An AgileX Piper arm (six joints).
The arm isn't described. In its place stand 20 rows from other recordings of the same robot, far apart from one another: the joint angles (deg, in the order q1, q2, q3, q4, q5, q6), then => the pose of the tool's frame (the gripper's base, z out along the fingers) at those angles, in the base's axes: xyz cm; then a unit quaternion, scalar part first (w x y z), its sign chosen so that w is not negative.
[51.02, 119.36, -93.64, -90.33, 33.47, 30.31] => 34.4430 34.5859 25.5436 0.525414 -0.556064 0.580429 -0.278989
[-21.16, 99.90, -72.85, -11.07, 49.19, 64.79] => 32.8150 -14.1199 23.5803 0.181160 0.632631 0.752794 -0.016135
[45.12, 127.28, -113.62, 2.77, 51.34, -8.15] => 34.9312 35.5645 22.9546 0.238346 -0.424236 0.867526 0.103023
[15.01, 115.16, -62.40, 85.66, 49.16, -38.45] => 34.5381 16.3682 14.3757 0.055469 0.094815 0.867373 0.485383
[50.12, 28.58, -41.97, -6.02, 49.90, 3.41] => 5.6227 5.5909 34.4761 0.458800 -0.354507 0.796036 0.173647
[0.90, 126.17, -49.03, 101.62, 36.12, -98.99] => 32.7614 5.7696 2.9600 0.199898 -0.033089 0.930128 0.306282
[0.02, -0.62, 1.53, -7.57, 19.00, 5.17] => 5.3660 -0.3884 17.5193 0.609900 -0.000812 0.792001 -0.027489
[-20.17, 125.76, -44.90, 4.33, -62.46, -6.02] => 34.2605 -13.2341 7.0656 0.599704 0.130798 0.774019 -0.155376
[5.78, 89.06, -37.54, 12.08, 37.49, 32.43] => 23.0491 3.4981 14.9505 0.026708 0.306760 0.947911 0.081546
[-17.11, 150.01, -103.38, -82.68, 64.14, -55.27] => 44.3125 -22.1389 4.6386 0.407445 0.589887 -0.582897 0.382431
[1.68, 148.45, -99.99, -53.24, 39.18, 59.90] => 48.6657 -3.1804 0.7827 0.205279 0.147057 0.939254 -0.232456
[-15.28, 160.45, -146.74, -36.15, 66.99, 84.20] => 52.2498 -19.3964 9.2610 0.266408 0.665019 0.674303 -0.179142
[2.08, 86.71, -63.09, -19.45, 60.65, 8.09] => 28.6139 -1.6037 26.2788 0.105442 -0.017132 0.983566 -0.145559
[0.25, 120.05, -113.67, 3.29, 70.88, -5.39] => 45.3748 0.6914 27.7497 0.155210 -0.043487 0.986694 0.021310
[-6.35, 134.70, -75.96, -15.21, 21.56, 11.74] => 41.2617 -5.4745 2.0040 0.129642 0.040136 0.989052 -0.057944
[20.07, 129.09, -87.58, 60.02, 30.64, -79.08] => 42.9353 19.9635 12.1096 0.314286 -0.405362 0.833062 0.207156
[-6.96, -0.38, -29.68, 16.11, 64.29, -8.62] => -0.9609 2.4093 27.9959 0.515099 -0.023788 0.853896 0.070490
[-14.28, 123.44, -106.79, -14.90, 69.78, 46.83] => 43.2620 -13.2770 22.1082 0.106029 0.472008 0.869586 -0.098927
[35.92, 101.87, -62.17, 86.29, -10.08, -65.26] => 32.4174 21.5210 21.6571 0.447778 -0.073655 0.877605 0.154527
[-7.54, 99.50, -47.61, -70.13, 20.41, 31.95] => 31.5800 -7.1906 15.7471 0.221344 -0.188656 0.920345 -0.261499
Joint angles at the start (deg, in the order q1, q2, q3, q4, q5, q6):
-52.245 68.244 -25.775 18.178 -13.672 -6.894
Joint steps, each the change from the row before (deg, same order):
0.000 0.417 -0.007 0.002 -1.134 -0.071
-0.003 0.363 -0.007 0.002 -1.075 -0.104
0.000 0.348 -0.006 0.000 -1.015 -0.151
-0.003 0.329 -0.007 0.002 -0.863 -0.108
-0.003 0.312 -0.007 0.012 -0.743 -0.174
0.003 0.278 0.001 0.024 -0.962 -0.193
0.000 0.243 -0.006 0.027 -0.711 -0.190
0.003 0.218 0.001 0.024 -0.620 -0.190
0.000 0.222 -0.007 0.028 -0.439 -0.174
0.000 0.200 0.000 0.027 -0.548 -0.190
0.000 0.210 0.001 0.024 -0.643 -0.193
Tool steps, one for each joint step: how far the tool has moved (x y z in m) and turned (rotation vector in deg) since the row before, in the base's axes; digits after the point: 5 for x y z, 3 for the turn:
0.00045 -0.00147 -0.00003 -0.694 -0.185 -0.252
0.00037 -0.00134 0.00010 -0.703 -0.165 -0.227
0.00036 -0.00125 0.00007 -0.687 -0.108 -0.190
0.00033 -0.00111 -0.00006 -0.549 -0.088 -0.174
0.00030 -0.00099 -0.00017 -0.486 0.000 -0.126
0.00025 -0.00106 0.00024 -0.701 -0.099 -0.175
0.00022 -0.00085 0.00006 -0.513 -0.021 -0.122
0.00019 -0.00072 -0.00001 -0.449 0.010 -0.096
0.00021 -0.00063 -0.00024 -0.285 0.070 -0.064
0.00016 -0.00065 -0.00003 -0.400 0.029 -0.085
0.00016 -0.00072 0.00006 -0.478 0.002 -0.106

